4 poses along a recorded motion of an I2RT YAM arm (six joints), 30 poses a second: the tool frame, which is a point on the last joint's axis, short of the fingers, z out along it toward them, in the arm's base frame.
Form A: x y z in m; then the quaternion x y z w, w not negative.
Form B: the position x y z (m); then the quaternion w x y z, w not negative. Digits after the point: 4 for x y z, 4 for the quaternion.
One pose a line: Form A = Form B
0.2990 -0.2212 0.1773 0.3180 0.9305 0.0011 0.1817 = 0.2990 -0.2212 0.1773 0.1817 0.3180 0.9305 0.0011
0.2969 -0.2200 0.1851 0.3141 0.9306 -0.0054 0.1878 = 0.2969 -0.2200 0.1851 0.1878 0.3141 0.9306 -0.0054
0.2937 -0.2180 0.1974 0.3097 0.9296 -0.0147 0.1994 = 0.2937 -0.2180 0.1974 0.1994 0.3097 0.9296 -0.0147
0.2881 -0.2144 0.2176 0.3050 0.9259 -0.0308 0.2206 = 0.2881 -0.2144 0.2176 0.2206 0.3050 0.9259 -0.0308
